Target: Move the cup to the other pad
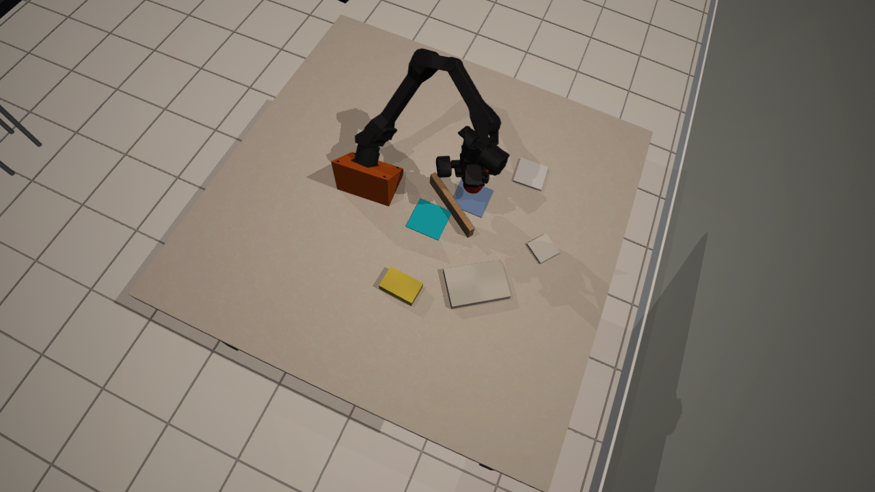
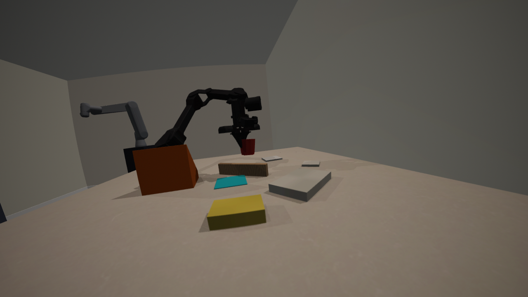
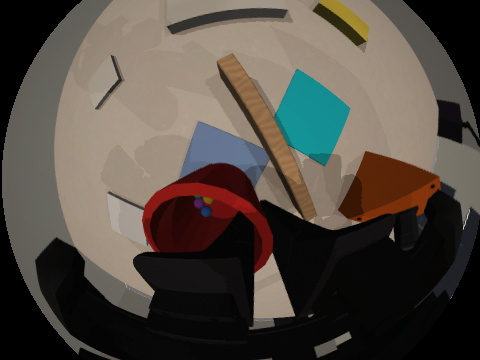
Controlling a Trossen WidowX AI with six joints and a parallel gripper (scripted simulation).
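Right now my gripper tip is 12 cm to the left of the teal pad, 12 cm above it and 5 cm past it. Also, from my gripper tip: wooden bar 10 cm below, 5 cm to the right, 1 cm behind; then red cup 2 cm to the left, 2 cm ahead; then blue-grey pad 12 cm below, 3 cm ahead, 2 cm to the left.
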